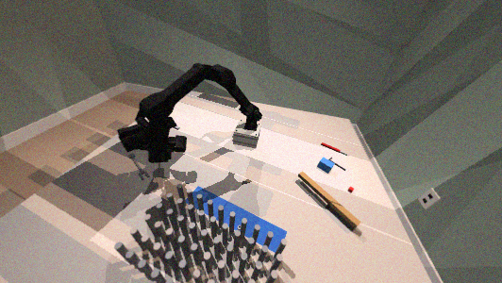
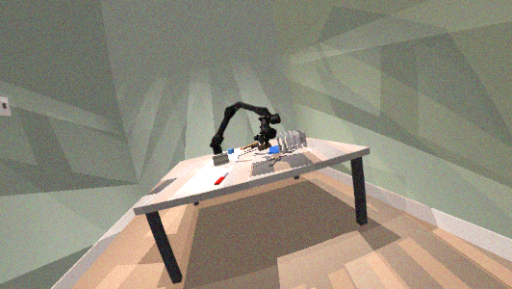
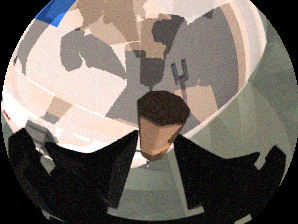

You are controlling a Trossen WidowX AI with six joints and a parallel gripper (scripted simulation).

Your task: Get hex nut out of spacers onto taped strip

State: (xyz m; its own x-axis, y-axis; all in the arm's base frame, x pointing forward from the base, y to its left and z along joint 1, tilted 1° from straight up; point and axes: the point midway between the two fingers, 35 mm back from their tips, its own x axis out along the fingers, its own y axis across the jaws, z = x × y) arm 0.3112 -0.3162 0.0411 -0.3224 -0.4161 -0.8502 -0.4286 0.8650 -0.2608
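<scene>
Right now the hook tool is 9 cm behind my gripper tip, 5 cm to the right of it and 1 cm below it. Also, from my gripper tip: blue taped strip: 35 cm to the left, 15 cm ahead, 9 cm below; then grey wrench: 10 cm to the right, 9 cm below, 2 cm ahead; then blue block: 72 cm to the left, 17 cm behind, 8 cm below.
</scene>
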